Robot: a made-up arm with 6 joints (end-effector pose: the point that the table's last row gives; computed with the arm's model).
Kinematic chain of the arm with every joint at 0, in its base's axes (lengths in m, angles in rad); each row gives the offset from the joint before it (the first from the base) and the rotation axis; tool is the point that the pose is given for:
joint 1: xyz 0 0 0.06 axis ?
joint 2: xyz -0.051 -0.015 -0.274 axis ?
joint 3: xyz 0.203 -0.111 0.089 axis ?
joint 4: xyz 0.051 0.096 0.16 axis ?
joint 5: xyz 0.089 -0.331 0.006 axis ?
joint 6: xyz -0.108 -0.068 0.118 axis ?
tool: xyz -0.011 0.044 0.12
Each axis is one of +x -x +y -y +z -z.
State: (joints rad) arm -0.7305 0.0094 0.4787 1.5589 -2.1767 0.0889
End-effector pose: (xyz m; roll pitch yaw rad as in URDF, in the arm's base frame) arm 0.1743 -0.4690 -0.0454 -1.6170 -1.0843 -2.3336
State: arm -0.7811 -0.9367 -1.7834 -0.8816 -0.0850 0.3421
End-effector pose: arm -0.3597 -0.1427 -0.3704 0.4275 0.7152 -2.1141
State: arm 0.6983 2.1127 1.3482 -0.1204 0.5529 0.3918
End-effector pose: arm -0.5268 -0.2118 -0.2677 2.8025 -1.3528 2.3444
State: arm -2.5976 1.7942 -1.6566 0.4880 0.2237 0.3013
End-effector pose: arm -0.3013 0.3740 0.1547 -1.0076 -0.8982 -0.2323
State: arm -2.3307 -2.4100 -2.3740 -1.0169 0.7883 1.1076
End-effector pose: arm 0.1618 0.2661 -0.1070 -1.5835 0.2975 2.1331
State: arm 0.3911 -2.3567 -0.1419 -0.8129 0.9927 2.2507
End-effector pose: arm 0.1160 -0.4771 -0.5603 -0.7208 0.6780 1.8388
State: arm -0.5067 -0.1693 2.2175 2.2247 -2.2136 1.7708
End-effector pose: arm 0.1231 -0.1247 -0.0111 -0.4397 -0.2897 0.6119
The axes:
joint 1: +z
joint 2: -y
joint 3: -x
joint 4: +y
joint 5: +z
joint 6: -x

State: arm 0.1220 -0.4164 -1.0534 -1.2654 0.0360 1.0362
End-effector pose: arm 0.0952 -0.3579 -0.2404 -0.0531 -0.3450 -0.9159
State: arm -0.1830 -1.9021 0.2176 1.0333 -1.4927 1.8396
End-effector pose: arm -0.0199 -0.2183 -0.6148 1.5095 0.0866 -1.6243
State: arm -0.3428 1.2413 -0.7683 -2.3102 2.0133 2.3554
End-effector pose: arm -0.2323 -0.5051 -0.0613 0.4238 -0.4144 1.5453
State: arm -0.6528 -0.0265 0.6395 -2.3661 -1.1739 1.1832
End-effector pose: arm -0.0372 -0.1306 0.0432 1.4557 -0.8861 -2.6396
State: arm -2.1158 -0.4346 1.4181 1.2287 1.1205 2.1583
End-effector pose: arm -0.2391 -0.3156 0.0701 1.3781 1.1815 1.8108
